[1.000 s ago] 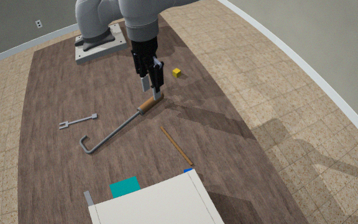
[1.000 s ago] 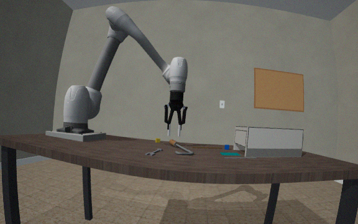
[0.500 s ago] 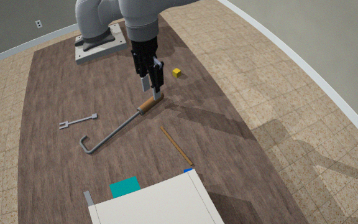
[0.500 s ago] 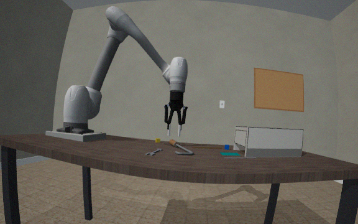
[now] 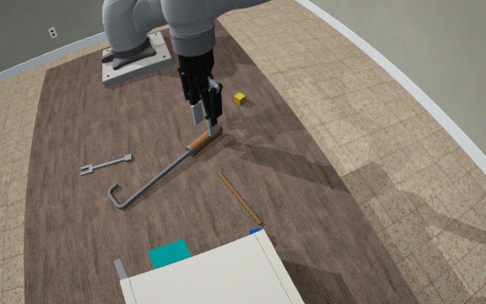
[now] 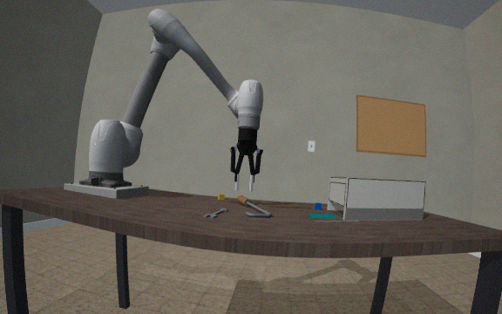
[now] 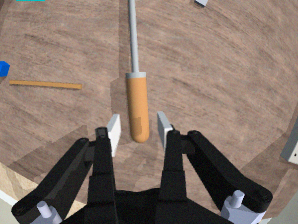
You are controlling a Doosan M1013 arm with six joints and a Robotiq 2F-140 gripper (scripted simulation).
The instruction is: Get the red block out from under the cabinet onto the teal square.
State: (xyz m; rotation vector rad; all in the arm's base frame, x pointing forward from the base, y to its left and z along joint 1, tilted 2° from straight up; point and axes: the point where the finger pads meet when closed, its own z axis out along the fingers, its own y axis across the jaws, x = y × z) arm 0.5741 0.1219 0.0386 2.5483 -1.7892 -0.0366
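Right now my hand is 10 mm short of the hook tool, 140 mm to the left of it and 80 mm above it. Also, from my hand: yellow block 110 mm behind, 150 mm to the left, 80 mm below; then blue block 310 mm ahead, 10 mm to the right, 80 mm below; then thin wooden stick 190 mm ahead, 90 mm below.
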